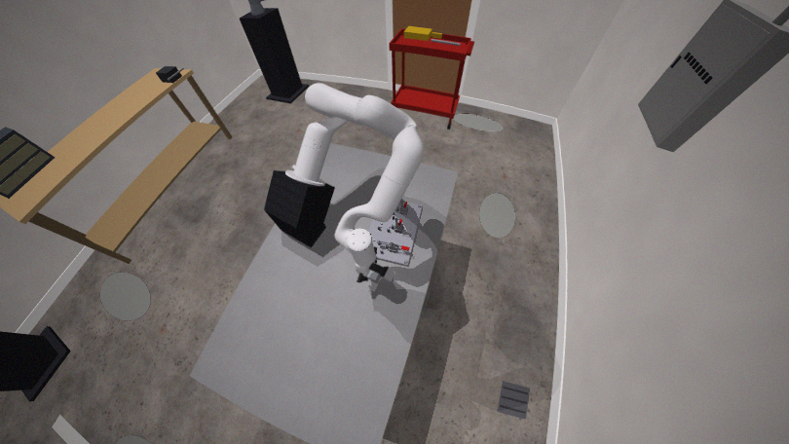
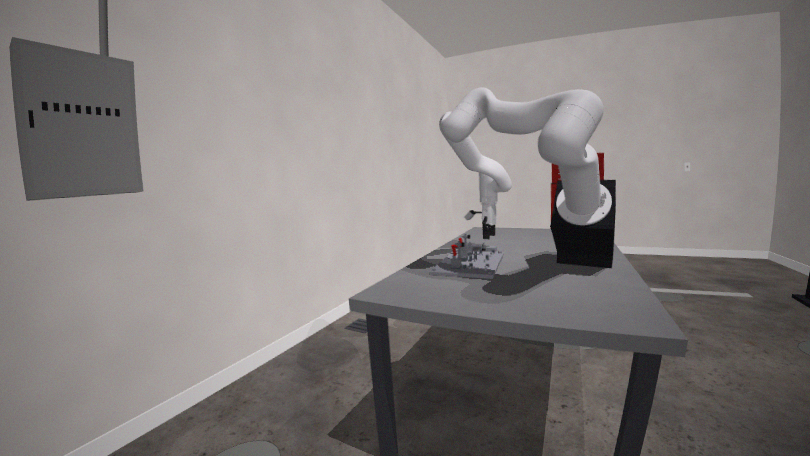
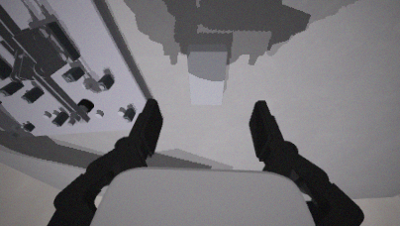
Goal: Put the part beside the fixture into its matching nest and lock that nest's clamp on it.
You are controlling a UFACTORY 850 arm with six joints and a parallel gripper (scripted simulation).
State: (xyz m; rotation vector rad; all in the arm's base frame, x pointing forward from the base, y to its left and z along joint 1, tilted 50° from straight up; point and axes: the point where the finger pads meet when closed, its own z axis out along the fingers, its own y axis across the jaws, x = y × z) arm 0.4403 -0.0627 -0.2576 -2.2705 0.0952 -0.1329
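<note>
Right now my hand is 70 mm above the grey block part. The rest, counted from my hand: grey fixture plate 10 mm ahead, 260 mm to the left, 70 mm below.
</note>
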